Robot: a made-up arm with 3 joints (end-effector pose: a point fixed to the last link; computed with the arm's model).
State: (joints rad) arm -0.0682 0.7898 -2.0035
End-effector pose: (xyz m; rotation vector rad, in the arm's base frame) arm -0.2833 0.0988 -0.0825 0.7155 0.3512 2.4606
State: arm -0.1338 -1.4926 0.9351
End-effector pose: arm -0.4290 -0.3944 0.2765 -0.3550 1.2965 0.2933
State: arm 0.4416 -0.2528 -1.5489
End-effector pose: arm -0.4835 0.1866 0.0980 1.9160 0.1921 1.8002
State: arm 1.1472 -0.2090 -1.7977
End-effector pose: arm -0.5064 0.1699 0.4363 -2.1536 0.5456 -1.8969
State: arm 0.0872 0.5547 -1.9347
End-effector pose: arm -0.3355 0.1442 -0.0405 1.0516 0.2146 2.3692
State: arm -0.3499 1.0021 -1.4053
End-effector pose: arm -0.0857 -0.0233 -0.0365 0.0209 0.1144 2.0957
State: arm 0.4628 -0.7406 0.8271
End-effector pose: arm -0.4266 -0.3335 0.0900 0.2119 0.5163 0.4068
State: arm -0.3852 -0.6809 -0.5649
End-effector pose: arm -0.4607 -0.2623 -0.0923 0.6391 0.8509 0.7673
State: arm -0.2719 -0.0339 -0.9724
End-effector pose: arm -0.2974 -0.1295 -0.1445 0.6983 0.4517 1.3627
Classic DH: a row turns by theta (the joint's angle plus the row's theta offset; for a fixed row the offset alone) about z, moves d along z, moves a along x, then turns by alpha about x. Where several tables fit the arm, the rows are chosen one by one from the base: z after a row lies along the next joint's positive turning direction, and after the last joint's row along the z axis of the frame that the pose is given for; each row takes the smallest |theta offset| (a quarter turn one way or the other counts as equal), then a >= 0, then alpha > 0; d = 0 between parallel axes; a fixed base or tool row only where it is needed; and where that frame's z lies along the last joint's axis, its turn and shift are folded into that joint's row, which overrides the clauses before.
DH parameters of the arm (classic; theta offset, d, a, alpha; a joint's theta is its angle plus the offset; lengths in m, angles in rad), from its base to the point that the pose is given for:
base (fixed): -1.4966 0.234 0.1784 -1.6077
joint 1: -1.5681 -0.3638 -0.0174 -1.645
joint 2: 0.9574 -0.1467 0.0038 -1.17
joint 3: 0.7964 0.1338 -0.2723 2.3392
tool (fixed): -1.6117 -0.1018 0 0

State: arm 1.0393 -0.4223 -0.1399
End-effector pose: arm -0.3723 0.0474 0.0612 1.4962 0.0481 0.9403
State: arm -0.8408 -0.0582 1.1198
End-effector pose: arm -0.4171 -0.3810 0.3472 -1.3530 -0.2459 0.0737
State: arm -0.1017 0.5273 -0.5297
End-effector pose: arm -0.0954 -0.1624 0.0058 0.1826 -0.2494 1.2812
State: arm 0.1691 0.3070 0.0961
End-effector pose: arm -0.1837 -0.2555 0.0246 0.2082 -0.3477 0.6997
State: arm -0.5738 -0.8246 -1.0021
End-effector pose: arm -0.5512 -0.2120 -0.1005 0.9792 1.0291 0.7146
